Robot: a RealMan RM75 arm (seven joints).
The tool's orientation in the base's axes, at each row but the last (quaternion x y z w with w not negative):
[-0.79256, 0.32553, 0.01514, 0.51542]
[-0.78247, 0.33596, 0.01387, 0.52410]
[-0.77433, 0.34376, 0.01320, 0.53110]
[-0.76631, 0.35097, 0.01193, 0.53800]
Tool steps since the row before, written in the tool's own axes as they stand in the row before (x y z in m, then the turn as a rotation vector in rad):
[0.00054, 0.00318, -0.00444, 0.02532, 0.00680, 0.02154]
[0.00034, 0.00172, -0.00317, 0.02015, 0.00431, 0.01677]
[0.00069, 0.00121, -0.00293, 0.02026, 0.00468, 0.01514]
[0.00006, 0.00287, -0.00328, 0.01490, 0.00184, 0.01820]
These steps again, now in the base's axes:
[-0.00265, -0.00476, -0.00068, 0.02304, 0.00339, -0.02468]
[-0.00171, -0.00319, -0.00009, 0.01881, 0.00264, -0.01858]
[-0.00114, -0.00304, 0.00003, 0.01813, 0.00115, -0.01821]
[-0.00271, -0.00327, -0.00099, 0.01675, 0.00701, -0.01506]

